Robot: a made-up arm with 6 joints. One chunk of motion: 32 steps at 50 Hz.
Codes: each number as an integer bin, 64 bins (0 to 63) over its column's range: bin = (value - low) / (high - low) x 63, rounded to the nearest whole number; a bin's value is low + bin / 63 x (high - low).
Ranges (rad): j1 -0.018..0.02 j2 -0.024..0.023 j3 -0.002..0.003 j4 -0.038..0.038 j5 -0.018..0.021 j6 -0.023..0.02
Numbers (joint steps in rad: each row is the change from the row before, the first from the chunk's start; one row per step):
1: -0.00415 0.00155 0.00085 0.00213 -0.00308 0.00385
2: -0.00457 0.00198 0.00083 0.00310 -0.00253 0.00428
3: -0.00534 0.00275 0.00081 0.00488 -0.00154 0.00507
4: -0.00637 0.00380 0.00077 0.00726 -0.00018 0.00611
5: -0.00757 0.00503 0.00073 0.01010 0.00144 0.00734
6: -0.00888 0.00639 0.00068 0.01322 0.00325 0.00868
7: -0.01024 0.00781 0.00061 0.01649 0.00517 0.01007
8: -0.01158 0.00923 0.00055 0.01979 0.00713 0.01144
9: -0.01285 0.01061 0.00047 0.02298 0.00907 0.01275
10: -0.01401 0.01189 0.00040 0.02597 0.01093 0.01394
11: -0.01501 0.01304 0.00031 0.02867 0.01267 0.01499
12: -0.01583 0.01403 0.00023 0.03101 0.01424 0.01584
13: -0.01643 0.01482 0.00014 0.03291 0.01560 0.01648
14: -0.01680 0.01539 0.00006 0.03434 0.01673 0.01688
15: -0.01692 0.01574 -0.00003 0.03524 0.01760 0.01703
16: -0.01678 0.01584 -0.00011 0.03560 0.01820 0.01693
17: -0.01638 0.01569 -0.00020 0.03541 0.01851 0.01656
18: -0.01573 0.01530 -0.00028 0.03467 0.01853 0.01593
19: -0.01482 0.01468 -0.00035 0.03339 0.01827 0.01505
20: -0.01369 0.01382 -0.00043 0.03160 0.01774 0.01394
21: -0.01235 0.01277 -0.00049 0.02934 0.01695 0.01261
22: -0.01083 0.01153 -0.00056 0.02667 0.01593 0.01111
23: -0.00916 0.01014 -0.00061 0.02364 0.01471 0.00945
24: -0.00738 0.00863 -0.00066 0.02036 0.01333 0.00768
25: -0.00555 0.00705 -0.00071 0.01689 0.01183 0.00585
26: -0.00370 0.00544 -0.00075 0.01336 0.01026 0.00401
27: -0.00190 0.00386 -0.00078 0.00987 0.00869 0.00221
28: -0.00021 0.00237 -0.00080 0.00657 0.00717 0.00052
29: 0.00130 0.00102 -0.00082 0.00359 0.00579 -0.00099
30: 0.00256 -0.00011 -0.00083 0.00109 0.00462 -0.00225
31: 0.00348 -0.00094 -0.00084 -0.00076 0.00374 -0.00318
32: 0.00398 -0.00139 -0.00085 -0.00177 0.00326 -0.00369
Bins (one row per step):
1: 23 34 36 33 24 39
2: 22 35 36 34 25 40
3: 21 36 35 36 27 41
4: 19 37 35 38 29 43
5: 17 39 34 40 31 44
6: 15 41 34 42 34 46
7: 13 43 33 45 37 48
8: 11 45 32 48 41 50
9: 9 46 31 51 44 52
10: 7 48 30 53 47 54
11: 5 50 29 55 50 56
12: 4 51 28 57 52 57
13: 3 52 27 59 54 58
14: 2 53 26 60 56 58
15: 2 53 25 61 58 59
16: 2 53 24 61 58 59
17: 3 53 23 61 59 58
18: 4 53 22 60 59 57
19: 5 52 21 59 59 56
20: 7 51 20 58 58 54
21: 9 49 19 56 56 52
22: 12 48 18 54 55 50
23: 15 46 18 51 53 48
24: 18 44 17 48 51 45
25: 21 42 16 46 48 42
26: 24 39 16 43 46 40
27: 27 37 15 40 43 37
28: 29 35 15 37 41 34
29: 32 34 15 34 38 32
30: 34 32 15 32 37 30
31: 36 31 15 31 35 29
32: 36 30 14 30 34 28

